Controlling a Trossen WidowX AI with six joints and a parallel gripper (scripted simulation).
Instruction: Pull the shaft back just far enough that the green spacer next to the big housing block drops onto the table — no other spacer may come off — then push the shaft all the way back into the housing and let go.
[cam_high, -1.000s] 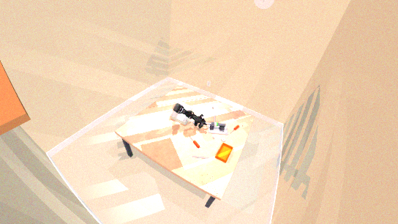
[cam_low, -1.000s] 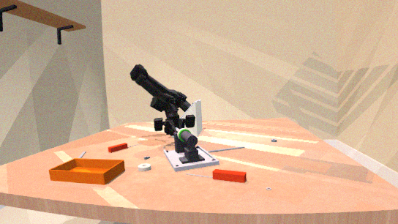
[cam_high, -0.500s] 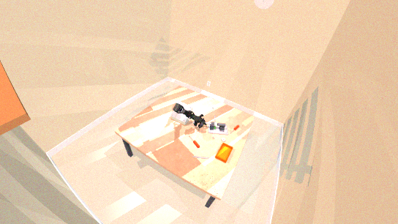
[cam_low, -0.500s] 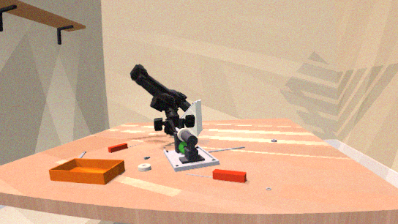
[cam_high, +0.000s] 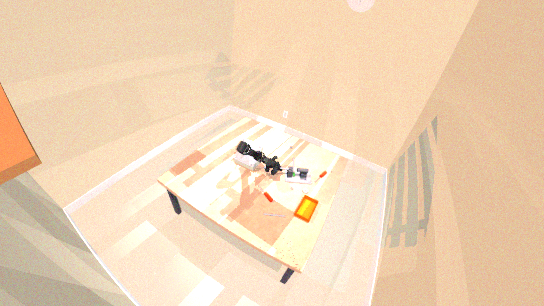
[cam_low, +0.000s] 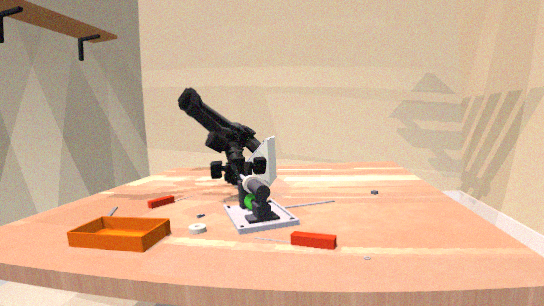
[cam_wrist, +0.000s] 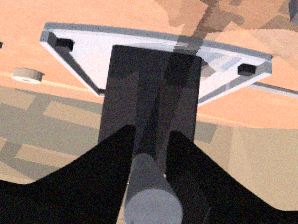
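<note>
Now: the shaft 30 mm ahead of my gripper tip, 10 mm to the left of it and 20 mm above it. From my gripper tip the other things lie so: white spacer 250 mm ahead, 60 mm to the right, 60 mm below; then orange tray 320 mm ahead, 220 mm to the right, 50 mm below; then green spacer 100 mm ahead, 50 mm to the left, 30 mm below.
</note>
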